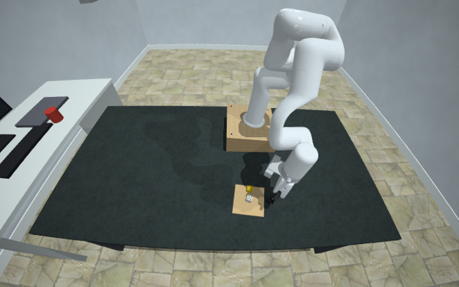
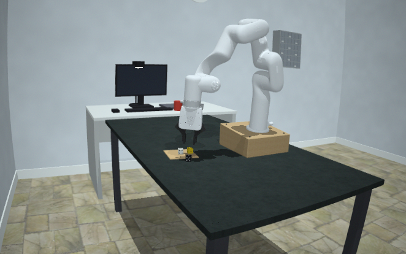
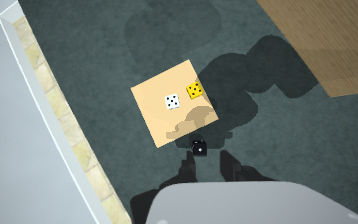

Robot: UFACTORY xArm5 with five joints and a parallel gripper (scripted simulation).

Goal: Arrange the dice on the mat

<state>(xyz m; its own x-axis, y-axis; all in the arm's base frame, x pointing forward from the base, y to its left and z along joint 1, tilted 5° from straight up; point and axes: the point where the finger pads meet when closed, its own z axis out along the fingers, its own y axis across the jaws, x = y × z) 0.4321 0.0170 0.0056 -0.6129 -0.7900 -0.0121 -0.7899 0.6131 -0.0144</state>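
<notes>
Now: hand 90 mm above the black die. The rest, counted from my hand: tan mat: 10 mm behind, 100 mm to the right, 100 mm below; then yellow die: 60 mm behind, 90 mm to the right, 90 mm below; then white die: 10 mm behind, 100 mm to the right, 90 mm below.
</notes>
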